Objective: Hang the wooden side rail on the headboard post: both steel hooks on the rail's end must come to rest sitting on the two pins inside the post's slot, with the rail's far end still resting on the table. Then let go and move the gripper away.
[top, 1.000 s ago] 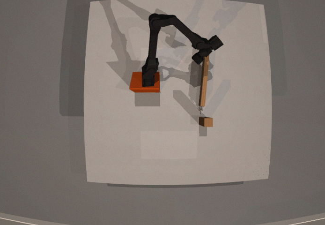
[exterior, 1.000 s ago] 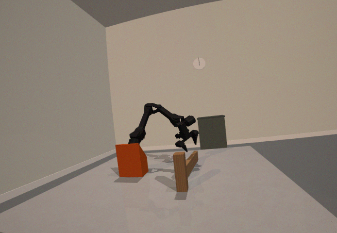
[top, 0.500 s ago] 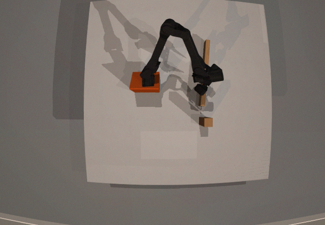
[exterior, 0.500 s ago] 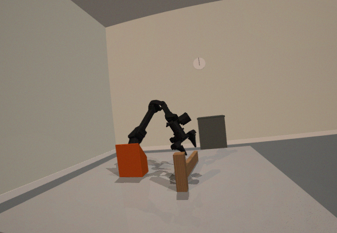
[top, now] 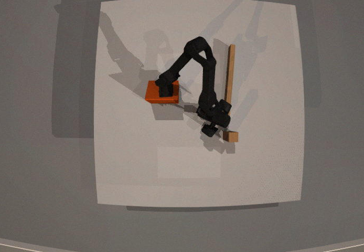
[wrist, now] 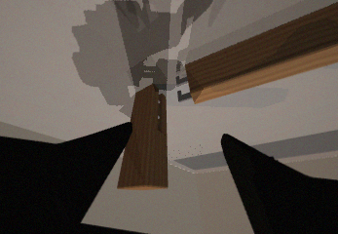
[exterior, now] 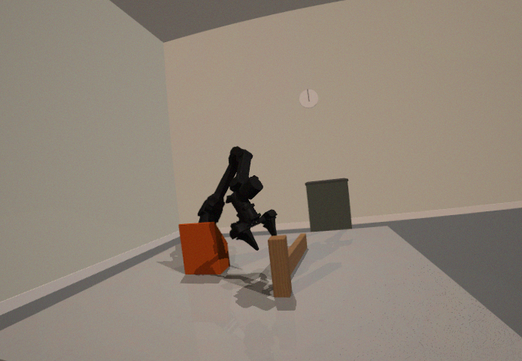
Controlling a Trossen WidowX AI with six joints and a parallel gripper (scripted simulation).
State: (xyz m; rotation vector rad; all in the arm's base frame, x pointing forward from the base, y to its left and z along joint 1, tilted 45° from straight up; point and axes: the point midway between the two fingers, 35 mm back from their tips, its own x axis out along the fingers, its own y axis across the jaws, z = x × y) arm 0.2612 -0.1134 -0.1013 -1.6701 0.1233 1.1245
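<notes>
Right now my gripper tip is 5 cm short of the headboard post, 8 cm to the left of it and 6 cm above it.
</notes>
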